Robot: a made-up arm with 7 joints.
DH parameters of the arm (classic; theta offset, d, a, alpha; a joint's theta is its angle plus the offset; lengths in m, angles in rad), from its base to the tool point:
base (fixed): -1.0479 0 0.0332 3.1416
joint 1: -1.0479 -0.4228 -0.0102 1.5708
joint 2: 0 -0.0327 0.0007 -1.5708
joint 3: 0 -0.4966 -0.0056 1.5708
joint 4: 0 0.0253 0.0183 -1.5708
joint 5: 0 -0.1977 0.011 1.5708
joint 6: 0 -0.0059 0.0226 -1.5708
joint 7: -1.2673 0 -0.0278 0
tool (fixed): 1.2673 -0.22 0 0
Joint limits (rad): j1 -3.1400..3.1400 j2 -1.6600..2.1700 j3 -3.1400..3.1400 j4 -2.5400..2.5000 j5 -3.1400..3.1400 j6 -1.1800..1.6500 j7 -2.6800..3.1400
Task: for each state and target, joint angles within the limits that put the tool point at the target. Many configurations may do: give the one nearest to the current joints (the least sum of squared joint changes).
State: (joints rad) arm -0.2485 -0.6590 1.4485 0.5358 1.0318 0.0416 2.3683
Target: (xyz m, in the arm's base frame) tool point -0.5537 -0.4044 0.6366
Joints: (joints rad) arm 0.0639 -0.9854 1.7172 1.1517 0.9793 0.4543 2.4207
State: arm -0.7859 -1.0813 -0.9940 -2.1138 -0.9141 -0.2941 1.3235
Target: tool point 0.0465 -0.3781 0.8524
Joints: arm -0.5008 -0.7922 -1.8752 -1.7713 -1.1856 -0.8038 1.2717
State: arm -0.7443 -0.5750 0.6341 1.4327 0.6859 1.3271 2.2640
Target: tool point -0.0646 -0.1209 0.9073
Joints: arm -0.4777 -0.9331 -0.0227 1.2042 0.2824 1.2240 2.2774
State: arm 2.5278 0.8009 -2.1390 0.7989 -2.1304 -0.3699 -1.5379
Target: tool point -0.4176 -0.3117 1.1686
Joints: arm 2.5837 0.7167 -2.1829 0.1800 -2.1577 -0.1741 -1.5728
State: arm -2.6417 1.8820 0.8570 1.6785 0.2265 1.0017 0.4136
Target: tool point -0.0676 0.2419 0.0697
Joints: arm -2.7896 1.9432 0.5817 1.5477 0.0831 0.9343 0.4352
